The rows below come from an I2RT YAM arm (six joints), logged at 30 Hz.
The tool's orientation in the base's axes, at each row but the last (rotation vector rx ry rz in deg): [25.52, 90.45, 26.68]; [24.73, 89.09, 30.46]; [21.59, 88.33, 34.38]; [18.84, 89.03, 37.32]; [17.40, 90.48, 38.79]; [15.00, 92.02, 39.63]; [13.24, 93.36, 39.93]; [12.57, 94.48, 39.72]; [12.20, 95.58, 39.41]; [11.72, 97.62, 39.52]
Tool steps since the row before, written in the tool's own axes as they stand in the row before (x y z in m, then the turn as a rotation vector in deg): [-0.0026, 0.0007, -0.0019, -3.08, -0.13, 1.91]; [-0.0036, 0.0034, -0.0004, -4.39, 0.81, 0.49]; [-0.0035, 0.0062, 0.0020, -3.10, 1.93, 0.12]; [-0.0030, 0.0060, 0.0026, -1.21, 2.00, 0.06]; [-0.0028, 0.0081, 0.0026, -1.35, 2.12, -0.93]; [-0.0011, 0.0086, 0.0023, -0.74, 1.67, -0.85]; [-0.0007, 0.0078, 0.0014, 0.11, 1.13, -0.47]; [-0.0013, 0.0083, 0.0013, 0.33, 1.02, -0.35]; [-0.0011, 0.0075, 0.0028, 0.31, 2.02, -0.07]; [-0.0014, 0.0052, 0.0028, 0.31, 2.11, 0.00]
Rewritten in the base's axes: [-0.0017, -0.0009, 0.0027, 2.08, -1.73, 2.41]; [-0.0004, 0.0007, 0.0049, 0.69, -1.82, 4.05]; [0.0015, 0.0032, 0.0065, 0.10, -0.22, 3.65]; [0.0018, 0.0036, 0.0060, -0.17, 0.90, 2.15]; [0.0013, 0.0054, 0.0070, -1.14, 0.68, 2.33]; [0.0005, 0.0068, 0.0058, -1.06, 0.68, 1.57]; [-0.0004, 0.0063, 0.0049, -0.74, 0.81, 0.55]; [-0.0005, 0.0064, 0.0056, -0.64, 0.87, 0.30]; [0.0011, 0.0064, 0.0048, -0.61, 1.76, 0.85]; [0.0018, 0.0044, 0.0037, -0.56, 1.85, 0.89]
